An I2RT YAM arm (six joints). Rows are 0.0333 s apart.
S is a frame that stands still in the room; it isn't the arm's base.
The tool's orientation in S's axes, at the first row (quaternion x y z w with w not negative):
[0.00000, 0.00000, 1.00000, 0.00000]
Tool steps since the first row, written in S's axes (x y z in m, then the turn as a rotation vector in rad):
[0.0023, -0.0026, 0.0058, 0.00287, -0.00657, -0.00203]
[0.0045, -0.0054, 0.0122, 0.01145, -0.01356, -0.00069]
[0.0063, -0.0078, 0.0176, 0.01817, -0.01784, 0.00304]
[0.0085, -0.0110, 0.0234, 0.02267, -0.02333, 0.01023]
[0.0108, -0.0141, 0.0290, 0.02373, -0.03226, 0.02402]
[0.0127, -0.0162, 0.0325, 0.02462, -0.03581, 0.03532]
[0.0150, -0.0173, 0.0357, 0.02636, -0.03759, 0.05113]
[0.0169, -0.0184, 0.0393, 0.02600, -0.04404, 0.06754]
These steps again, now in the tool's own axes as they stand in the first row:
[-0.0023, 0.0026, 0.0058, -0.00287, 0.00657, -0.00203]
[-0.0045, 0.0054, 0.0122, -0.01145, 0.01356, -0.00069]
[-0.0063, 0.0078, 0.0176, -0.01817, 0.01784, 0.00304]
[-0.0085, 0.0110, 0.0234, -0.02267, 0.02333, 0.01023]
[-0.0108, 0.0141, 0.0290, -0.02373, 0.03226, 0.02402]
[-0.0127, 0.0162, 0.0325, -0.02462, 0.03581, 0.03532]
[-0.0150, 0.0173, 0.0357, -0.02636, 0.03759, 0.05113]
[-0.0169, 0.0184, 0.0393, -0.02600, 0.04404, 0.06754]

